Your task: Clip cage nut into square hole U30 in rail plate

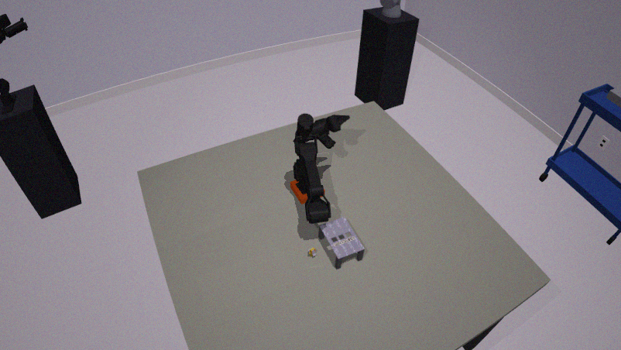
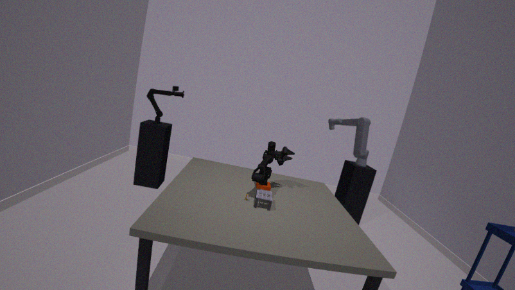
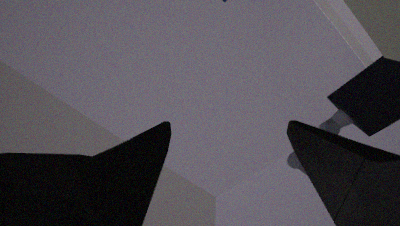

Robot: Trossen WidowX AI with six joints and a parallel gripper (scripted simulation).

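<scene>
The cage nut lies 340 mm to the right of my gripper tip, 330 mm ahead of it and 260 mm below it.
</scene>
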